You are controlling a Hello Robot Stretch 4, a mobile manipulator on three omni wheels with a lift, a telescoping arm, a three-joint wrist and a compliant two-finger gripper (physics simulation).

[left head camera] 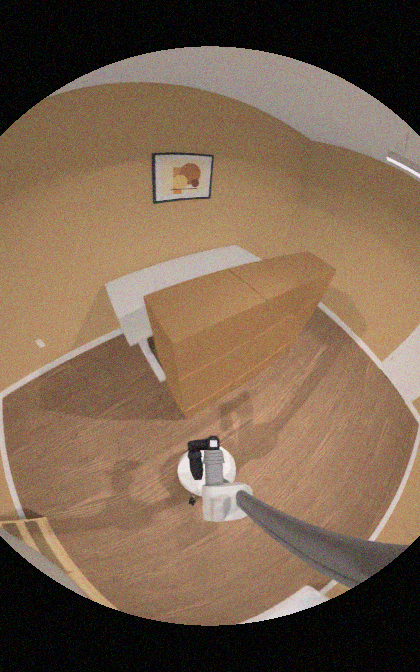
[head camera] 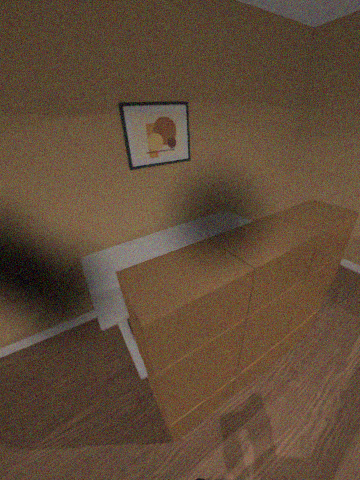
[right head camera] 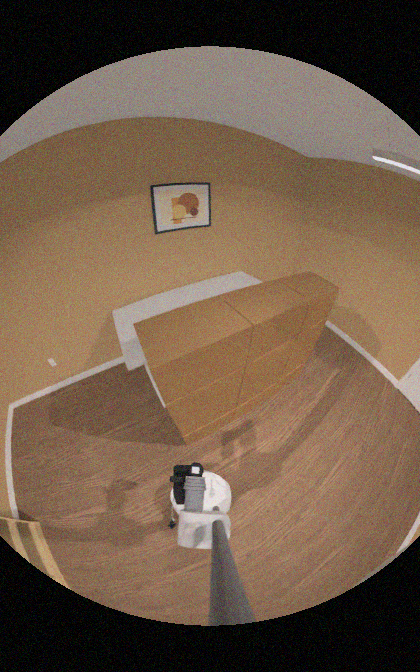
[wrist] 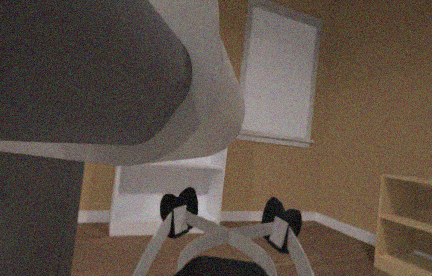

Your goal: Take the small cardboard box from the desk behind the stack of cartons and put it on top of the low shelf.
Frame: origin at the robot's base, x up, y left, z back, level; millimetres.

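Seen in the pictures: gripper, fingertip midpoint: (wrist: 229, 208).
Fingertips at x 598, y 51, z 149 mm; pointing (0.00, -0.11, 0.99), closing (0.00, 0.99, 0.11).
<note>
A point is followed by its place in that frame.
The stack of large brown cartons (head camera: 200, 320) @[x 938, y -17, z -547 mm] (left head camera: 225, 330) (right head camera: 225, 350) stands in front of the desk. The white desk (head camera: 150, 247) @[x 693, y 349, z -1437 mm] (left head camera: 175, 272) (right head camera: 175, 297) shows as a strip behind the stack, against the wall. The small cardboard box does not show; the stack hides part of the desk top. The low shelf of light wood shows in part in the wrist view (wrist: 382, 220) @[x 279, y 881, z 1869 mm], at the right edge, and at the lower left of the left head view (left head camera: 55, 542) and right head view (right head camera: 42, 545). My gripper (wrist: 229, 208) @[x 598, y 51, z 149 mm] is open, with nothing between its fingertips.
A white shelf unit (wrist: 114, 200) @[x 211, y -878, z 1580 mm] stands against the wall in the wrist view, below and left of a window (wrist: 280, 75) @[x 1408, y 158, z 2603 mm]. A framed picture (head camera: 157, 135) @[x 1491, y 244, z -1784 mm] (left head camera: 182, 177) (right head camera: 181, 207) hangs above the desk. Wooden floor (left head camera: 325, 450) (right head camera: 325, 475) lies between my base and the stack.
</note>
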